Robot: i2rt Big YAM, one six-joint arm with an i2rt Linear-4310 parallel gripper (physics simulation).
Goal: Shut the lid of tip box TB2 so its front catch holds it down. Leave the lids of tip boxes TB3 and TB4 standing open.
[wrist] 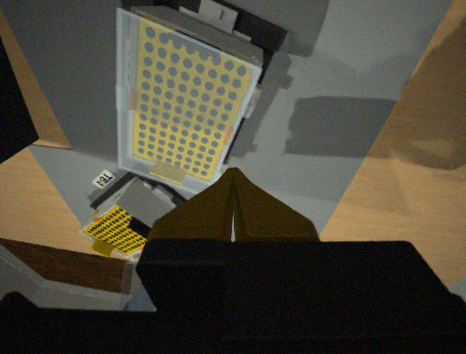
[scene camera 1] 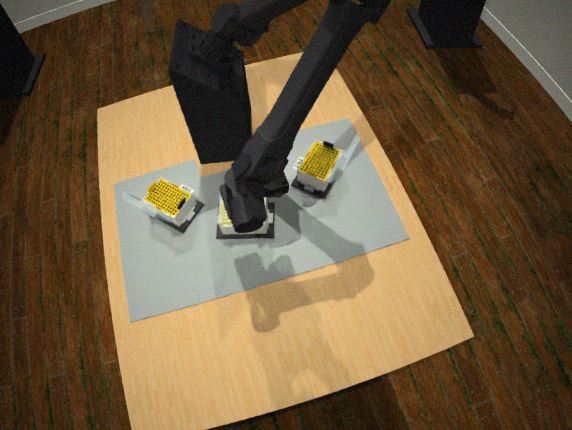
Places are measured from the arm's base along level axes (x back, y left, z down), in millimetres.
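Pixels of known places: gripper, fingertip midpoint: [wrist: 233, 176]; arm's base, link origin: [scene camera 1: 207, 54].
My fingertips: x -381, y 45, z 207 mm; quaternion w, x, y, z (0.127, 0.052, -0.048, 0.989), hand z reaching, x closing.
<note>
For each thing: its top centre in the pictures, then the offset to it from my fingertips. Level surfaces: height alone.
- Tip box TB2, top centre: [wrist: 158, 123] [scene camera 1: 242, 203] dz +32, dx +61, dy +2 mm
- Tip box TB4, top centre: [wrist: 116, 244] [scene camera 1: 165, 194] dz +35, dx +120, dy -208 mm
- Tip box TB3, top centre: [scene camera 1: 320, 156] dz +35, dx +183, dy +224 mm
- grey mat, surface height: dz +109 mm
- wooden table, surface height: dz +112 mm
Tip box TB2 [scene camera 1: 225, 216] [wrist: 175, 107] is taken to be the middle box; its label does not show. Its clear lid [wrist: 123, 75] lies over the yellow rack in the wrist view; whether it is fully down or the catch holds cannot be told. My gripper [wrist: 233, 176] is shut and empty, its tips by the lid's lower right corner in the wrist view. The scene view hides the fingers. Tip box TB4 [scene camera 1: 167, 197] [wrist: 119, 231] stands at the left with its lid [scene camera 1: 133, 201] open. Tip box TB3 [scene camera 1: 320, 161] stands at the right with its lid [scene camera 1: 351, 151] open.
The boxes stand on a grey mat [scene camera 1: 165, 285] [wrist: 320, 185] on the wooden table [scene camera 1: 200, 360]. A tall black block [scene camera 1: 215, 120] stands behind, between TB4 and TB2. My arm reaches over TB2 from the back, passing close to TB3.
</note>
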